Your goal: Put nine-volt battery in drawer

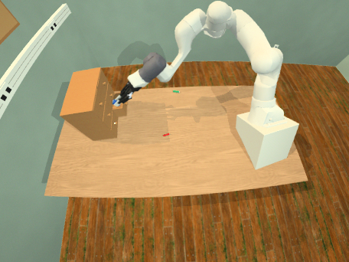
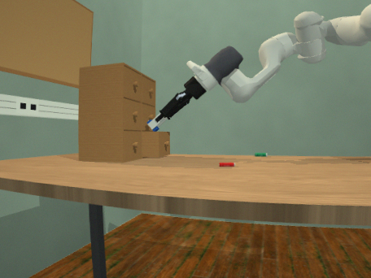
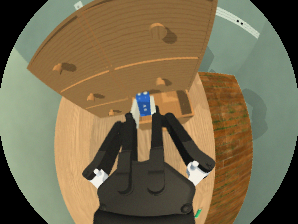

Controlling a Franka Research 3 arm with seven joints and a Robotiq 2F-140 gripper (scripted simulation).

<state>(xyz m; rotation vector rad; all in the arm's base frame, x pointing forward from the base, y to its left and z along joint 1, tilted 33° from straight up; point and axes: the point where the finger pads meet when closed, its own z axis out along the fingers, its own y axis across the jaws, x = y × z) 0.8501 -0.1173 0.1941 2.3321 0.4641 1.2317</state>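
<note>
Now: hand 3 cm short of the nine-volt battery and 1 cm above it. From my hand the other things lie so: red cylinder 29 cm behind, 20 cm to the left, 14 cm below; green cylinder 38 cm behind, 16 cm to the right, 13 cm below.
</note>
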